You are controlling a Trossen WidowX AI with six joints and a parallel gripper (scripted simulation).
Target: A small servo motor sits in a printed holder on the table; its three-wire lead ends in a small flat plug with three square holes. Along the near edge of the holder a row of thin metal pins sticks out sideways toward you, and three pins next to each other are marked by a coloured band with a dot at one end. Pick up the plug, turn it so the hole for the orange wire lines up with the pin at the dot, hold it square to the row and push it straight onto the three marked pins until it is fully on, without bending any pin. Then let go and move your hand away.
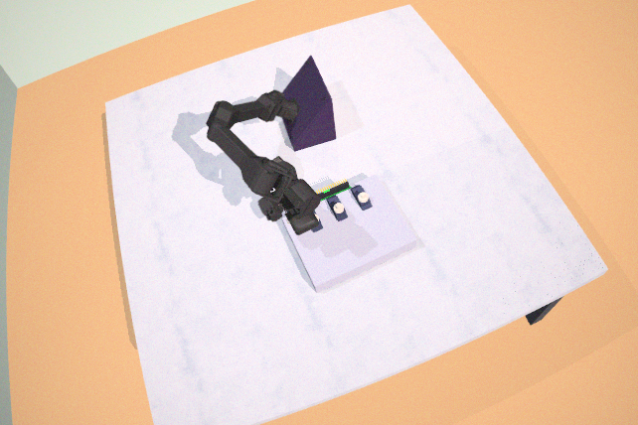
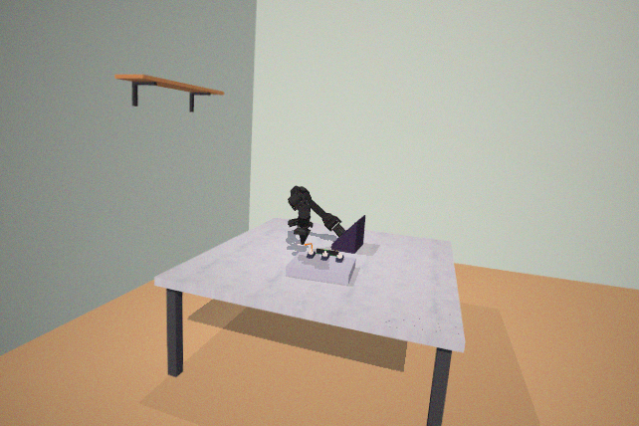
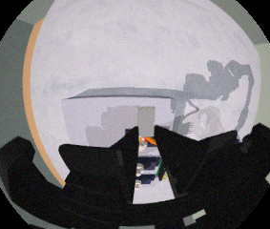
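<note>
My gripper tip is now 11 cm to the right of the green band, 6 cm past it and 3 cm above it. Round my gripper tip: printed holder: 12 cm to the left, 10 cm ahead, 8 cm below.
</note>
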